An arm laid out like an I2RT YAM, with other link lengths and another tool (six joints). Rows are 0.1 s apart.
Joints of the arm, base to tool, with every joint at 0 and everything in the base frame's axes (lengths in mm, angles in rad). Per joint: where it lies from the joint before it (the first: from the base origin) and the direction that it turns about. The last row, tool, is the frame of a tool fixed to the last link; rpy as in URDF.
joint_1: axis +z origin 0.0 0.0 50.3
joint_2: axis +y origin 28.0 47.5 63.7
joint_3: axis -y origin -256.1 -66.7 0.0
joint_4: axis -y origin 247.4 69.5 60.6
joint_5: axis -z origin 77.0 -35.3 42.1
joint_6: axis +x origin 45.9 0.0 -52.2
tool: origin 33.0 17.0 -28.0 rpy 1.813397 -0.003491 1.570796
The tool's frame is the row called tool.
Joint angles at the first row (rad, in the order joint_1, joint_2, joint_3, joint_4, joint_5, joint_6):
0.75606, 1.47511, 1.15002, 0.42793, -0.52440, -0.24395
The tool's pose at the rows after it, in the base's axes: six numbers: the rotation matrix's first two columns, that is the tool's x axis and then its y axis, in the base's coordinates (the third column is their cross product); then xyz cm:
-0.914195 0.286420 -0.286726 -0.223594 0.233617 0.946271 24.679 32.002 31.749
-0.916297 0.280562 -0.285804 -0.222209 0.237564 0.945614 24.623 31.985 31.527
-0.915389 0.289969 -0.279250 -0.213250 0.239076 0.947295 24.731 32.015 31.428
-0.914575 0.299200 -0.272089 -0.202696 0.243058 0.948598 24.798 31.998 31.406
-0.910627 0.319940 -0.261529 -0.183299 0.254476 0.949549 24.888 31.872 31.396
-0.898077 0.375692 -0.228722 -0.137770 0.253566 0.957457 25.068 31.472 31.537
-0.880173 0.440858 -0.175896 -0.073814 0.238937 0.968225 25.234 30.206 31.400
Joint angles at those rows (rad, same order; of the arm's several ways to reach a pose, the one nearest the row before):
0.75625, 1.46968, 1.13727, 0.42800, -0.53361, -0.24659
0.75625, 1.46963, 1.13227, 0.42644, -0.53851, -0.24843
0.75625, 1.47243, 1.13166, 0.42788, -0.52804, -0.24336
0.75627, 1.47252, 1.13361, 0.42064, -0.51704, -0.23930
0.75625, 1.46823, 1.13657, 0.39988, -0.49202, -0.23632
0.75335, 1.45326, 1.12873, 0.38983, -0.43436, -0.20715
0.73172, 1.41411, 1.08716, 0.39177, -0.38474, -0.15627

